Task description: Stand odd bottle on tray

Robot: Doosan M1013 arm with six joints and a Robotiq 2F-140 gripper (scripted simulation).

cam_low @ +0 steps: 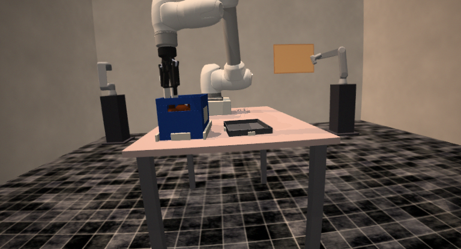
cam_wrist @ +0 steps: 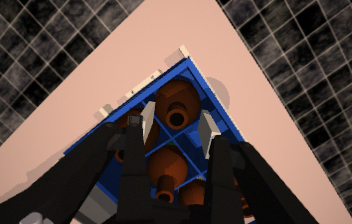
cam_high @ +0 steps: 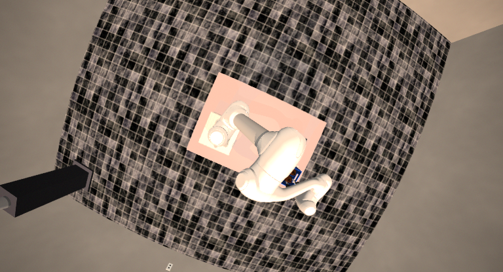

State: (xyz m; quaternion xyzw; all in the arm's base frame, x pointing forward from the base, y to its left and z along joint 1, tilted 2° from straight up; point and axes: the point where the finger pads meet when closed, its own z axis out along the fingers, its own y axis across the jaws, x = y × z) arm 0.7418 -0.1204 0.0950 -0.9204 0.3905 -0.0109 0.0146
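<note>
Now: the blue crate 100 mm below my hand, 90 mm behind it and 40 mm to the left of it. From my hand the other things lie so: dark tray 320 mm to the left, 170 mm below, 90 mm behind; then bottle 180 mm behind, 90 mm to the left, 90 mm below.
</note>
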